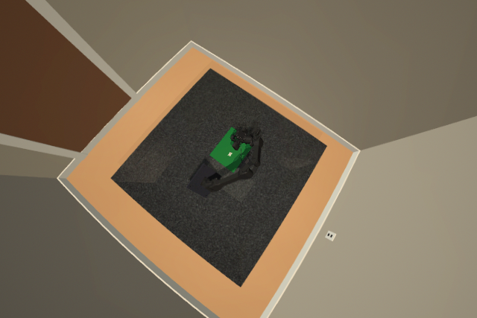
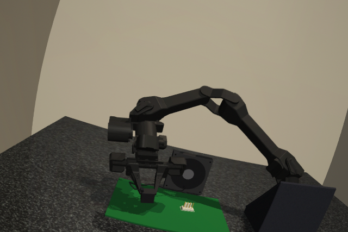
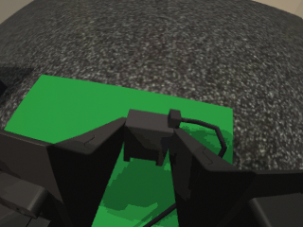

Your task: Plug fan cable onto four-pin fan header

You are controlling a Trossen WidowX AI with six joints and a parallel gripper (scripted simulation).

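Right now the green board is 70 mm behind my gripper tip, 50 mm to the right of it and 70 mm below it. From my gripper tip the other things lie so: cream four-pin header: 120 mm behind, 50 mm to the right, 60 mm below; black fan plug: 10 mm to the right, 10 mm below; black fan: 130 mm behind, 190 mm to the right.
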